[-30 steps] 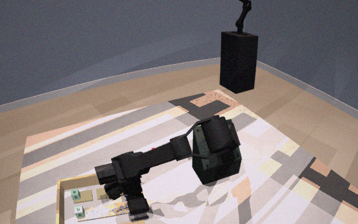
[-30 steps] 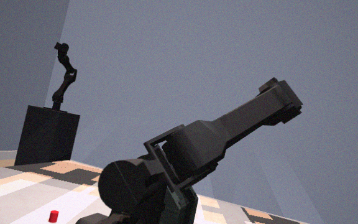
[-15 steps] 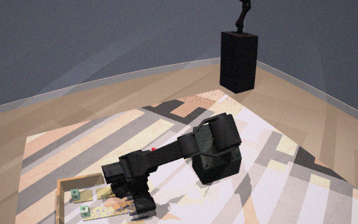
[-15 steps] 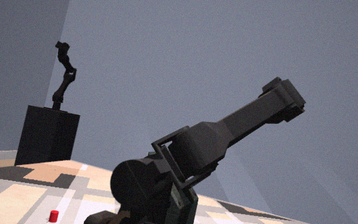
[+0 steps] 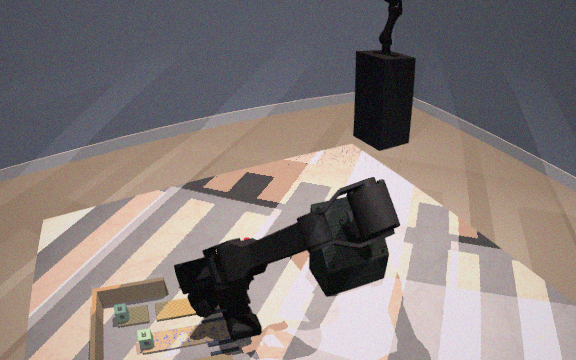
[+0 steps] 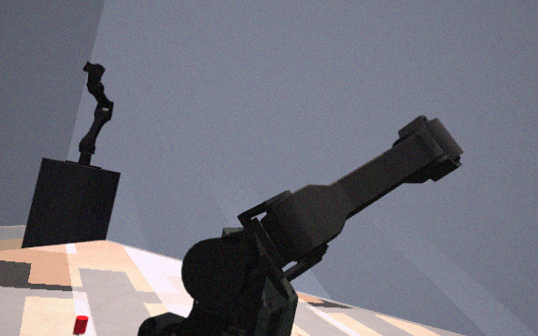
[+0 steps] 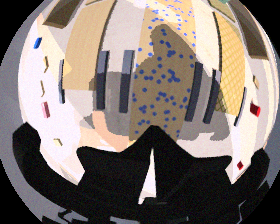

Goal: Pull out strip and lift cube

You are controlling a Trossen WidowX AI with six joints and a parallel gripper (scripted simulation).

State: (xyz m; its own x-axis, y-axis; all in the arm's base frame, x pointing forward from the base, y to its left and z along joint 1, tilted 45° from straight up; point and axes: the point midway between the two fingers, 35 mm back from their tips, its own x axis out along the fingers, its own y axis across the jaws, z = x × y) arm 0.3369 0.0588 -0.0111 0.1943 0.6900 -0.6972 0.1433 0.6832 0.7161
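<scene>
Now: gripper tip 100 mm short of the speckled strip and 20 mm to the left of it. Round my gripper tip: small tan block: 70 mm ahead, 190 mm to the right.
</scene>
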